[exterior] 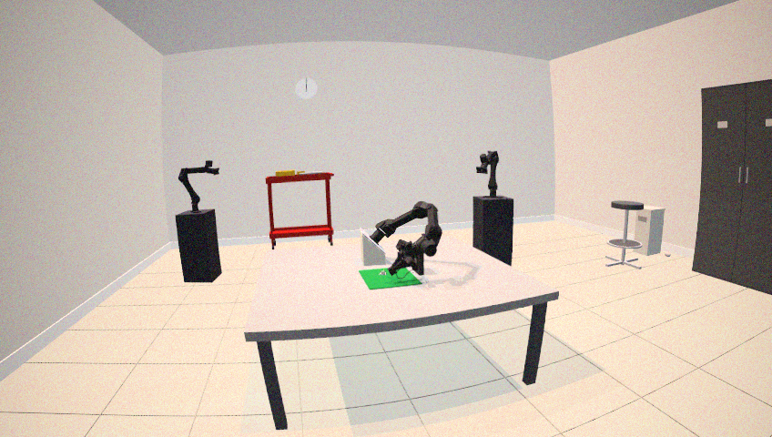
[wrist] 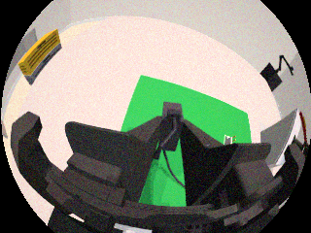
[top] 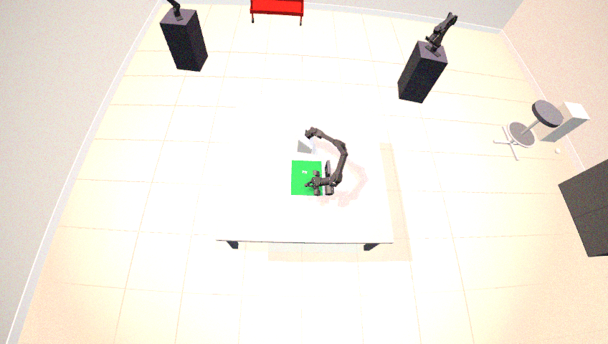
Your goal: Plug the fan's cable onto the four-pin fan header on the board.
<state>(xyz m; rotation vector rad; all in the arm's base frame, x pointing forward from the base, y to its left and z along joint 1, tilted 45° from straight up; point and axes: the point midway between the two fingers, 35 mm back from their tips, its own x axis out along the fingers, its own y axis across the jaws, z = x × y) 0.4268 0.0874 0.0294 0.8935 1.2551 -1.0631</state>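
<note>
Right now my gripper tip is 100 mm past the green board, 80 mm above it and 10 mm to the left of it. From my gripper tip the other things lie so: dark fan plug 10 mm below; then white four-pin header 140 mm behind, 70 mm below, 30 mm to the right; then black fan 160 mm behind, 140 mm to the left, 10 mm below.
</note>
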